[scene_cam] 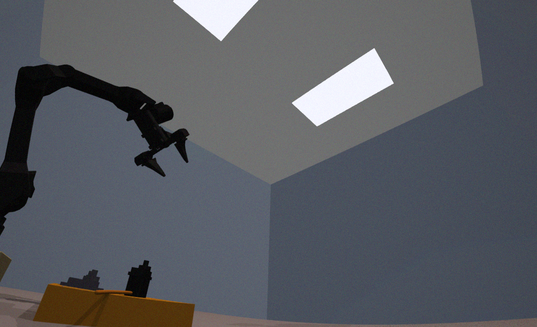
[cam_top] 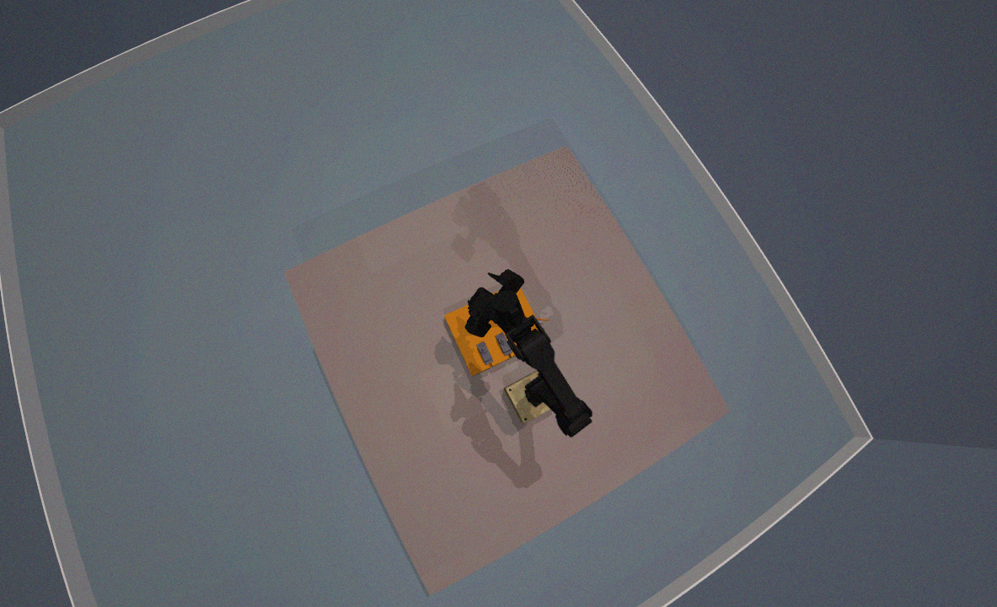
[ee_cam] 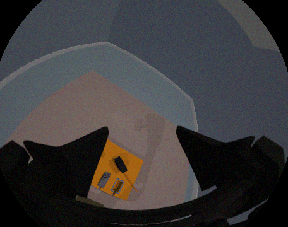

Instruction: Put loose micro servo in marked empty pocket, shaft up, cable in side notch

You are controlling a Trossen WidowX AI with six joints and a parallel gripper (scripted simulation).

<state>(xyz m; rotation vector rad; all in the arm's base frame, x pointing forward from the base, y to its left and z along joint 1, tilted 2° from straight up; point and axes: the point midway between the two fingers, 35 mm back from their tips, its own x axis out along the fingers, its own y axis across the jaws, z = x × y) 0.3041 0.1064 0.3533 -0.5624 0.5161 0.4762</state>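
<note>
Right now the orange deck is 2 cm behind my gripper tip, 4 cm to the right of it and 40 cm below it.
</note>
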